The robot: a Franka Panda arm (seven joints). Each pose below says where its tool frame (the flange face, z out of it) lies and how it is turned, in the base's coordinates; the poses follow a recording.
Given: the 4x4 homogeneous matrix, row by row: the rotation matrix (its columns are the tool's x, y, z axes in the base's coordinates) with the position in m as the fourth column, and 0 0 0 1 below. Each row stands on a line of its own.
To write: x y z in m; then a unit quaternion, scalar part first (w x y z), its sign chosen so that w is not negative. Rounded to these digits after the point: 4 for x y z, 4 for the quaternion.
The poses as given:
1:
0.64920 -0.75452 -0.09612 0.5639
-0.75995 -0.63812 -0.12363 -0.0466
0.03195 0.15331 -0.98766 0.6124
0 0 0 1
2:
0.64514 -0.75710 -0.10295 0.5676
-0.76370 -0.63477 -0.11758 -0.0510
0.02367 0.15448 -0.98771 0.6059
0 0 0 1
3:
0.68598 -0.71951 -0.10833 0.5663
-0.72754 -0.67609 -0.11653 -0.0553
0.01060 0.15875 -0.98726 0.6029
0 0 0 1
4:
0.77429 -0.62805 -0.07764 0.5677
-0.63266 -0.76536 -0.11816 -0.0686
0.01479 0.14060 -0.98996 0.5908
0 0 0 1
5:
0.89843 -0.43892 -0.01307 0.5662
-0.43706 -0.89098 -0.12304 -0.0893
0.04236 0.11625 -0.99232 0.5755
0 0 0 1
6:
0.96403 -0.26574 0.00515 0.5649
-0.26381 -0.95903 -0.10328 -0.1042
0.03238 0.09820 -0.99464 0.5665
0 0 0 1
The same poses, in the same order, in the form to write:
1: 0.5639 -0.0466 0.6124 0.0765 0.9048 -0.4184 -0.0177
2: 0.5676 -0.0510 0.6059 0.0753 0.9038 -0.4207 -0.0219
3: 0.5663 -0.0553 0.6029 0.0752 0.9151 -0.3953 -0.0267
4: 0.5677 -0.0686 0.5908 0.0689 0.9394 -0.3355 -0.0167
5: 0.5662 -0.0893 0.5755 0.0615 0.9723 -0.2252 0.0075
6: 0.5649 -0.1042 0.5665 0.0509 0.9897 -0.1338 0.0095
